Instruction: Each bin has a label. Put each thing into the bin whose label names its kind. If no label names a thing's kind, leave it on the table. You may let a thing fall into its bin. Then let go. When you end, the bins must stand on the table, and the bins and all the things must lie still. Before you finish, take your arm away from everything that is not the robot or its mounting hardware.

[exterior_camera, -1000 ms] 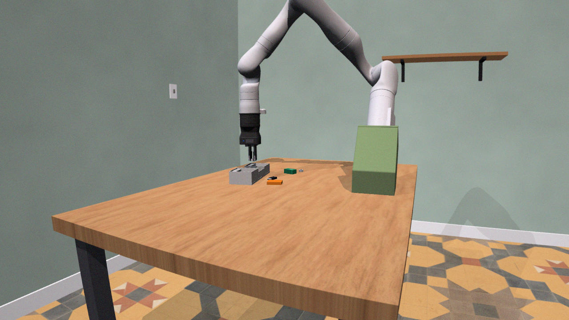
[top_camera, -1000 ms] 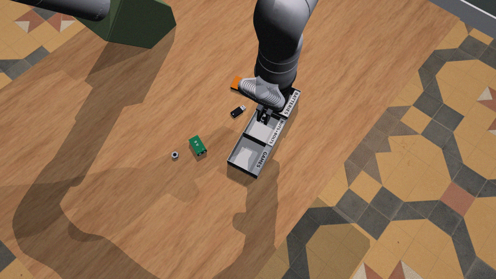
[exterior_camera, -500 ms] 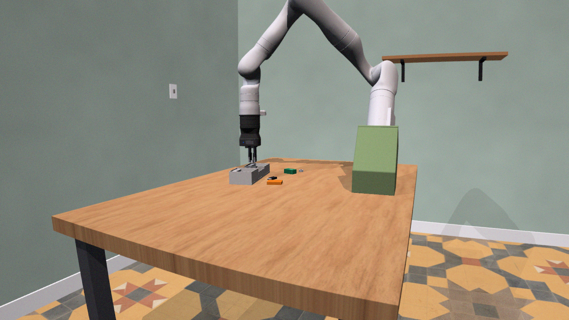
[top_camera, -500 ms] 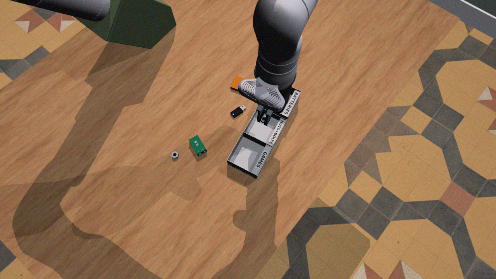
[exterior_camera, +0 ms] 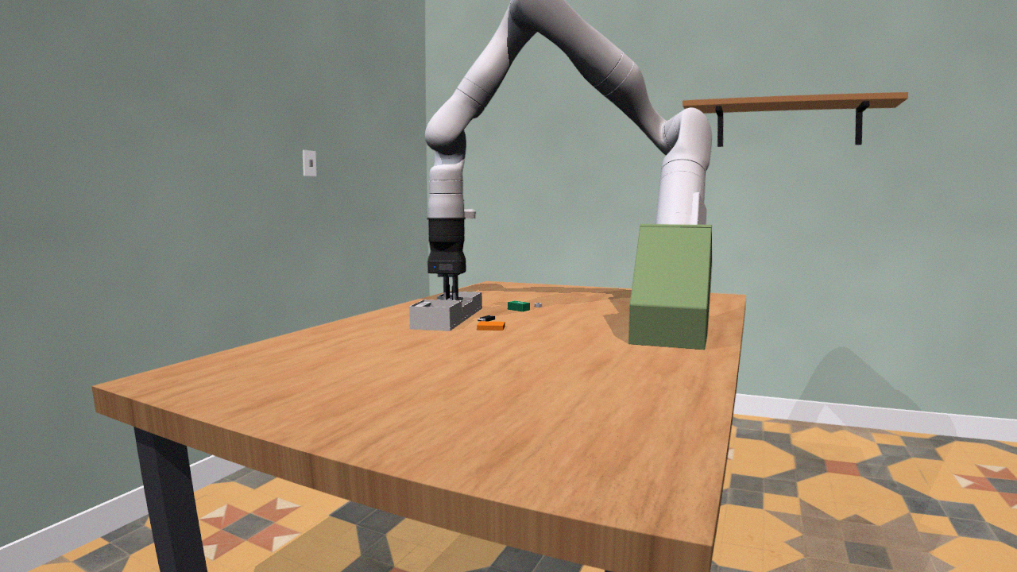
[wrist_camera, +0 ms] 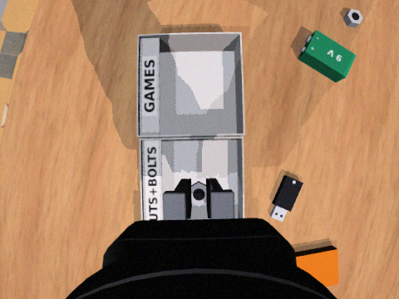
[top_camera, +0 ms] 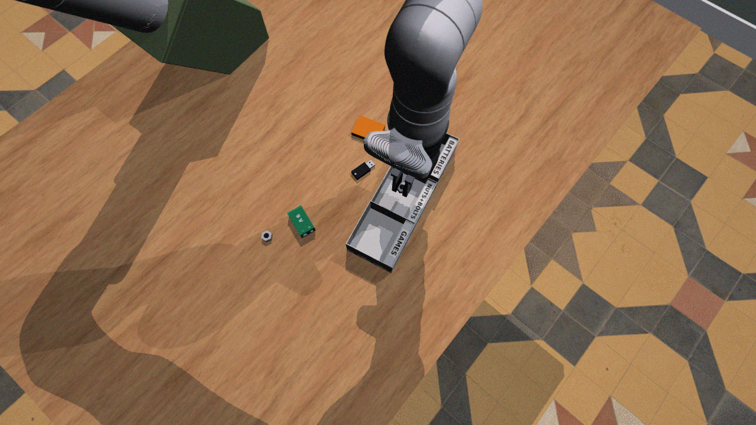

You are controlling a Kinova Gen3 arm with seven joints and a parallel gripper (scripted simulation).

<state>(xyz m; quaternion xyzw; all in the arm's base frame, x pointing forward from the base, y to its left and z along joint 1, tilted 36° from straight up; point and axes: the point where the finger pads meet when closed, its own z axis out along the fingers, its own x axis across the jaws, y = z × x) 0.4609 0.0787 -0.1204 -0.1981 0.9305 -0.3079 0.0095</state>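
The bin row lies 30 mm below my hand and 10 mm ahead of it. Round my hand: black USB stick 80 mm behind, 50 mm below, 10 mm to the right; then flat orange box 130 mm behind, 50 mm below, 40 mm to the left; then green 9 v battery 160 mm to the right, 60 mm behind, 50 mm below.
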